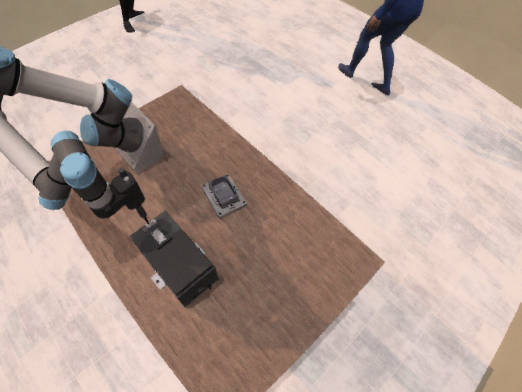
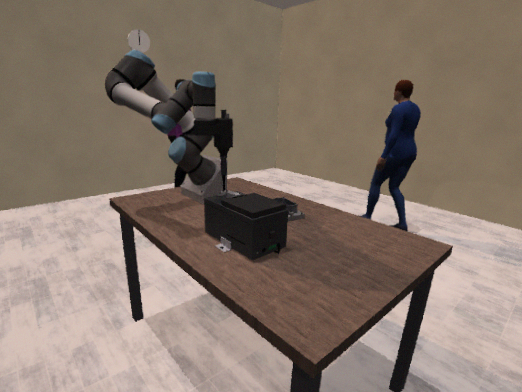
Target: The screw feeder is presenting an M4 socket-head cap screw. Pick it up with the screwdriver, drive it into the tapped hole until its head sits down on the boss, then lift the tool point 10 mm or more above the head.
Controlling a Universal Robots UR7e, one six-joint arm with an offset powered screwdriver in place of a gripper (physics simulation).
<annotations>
same spot on black screw feeder: [image 2: 254, 233] = [image 1: 181, 300]
</annotations>
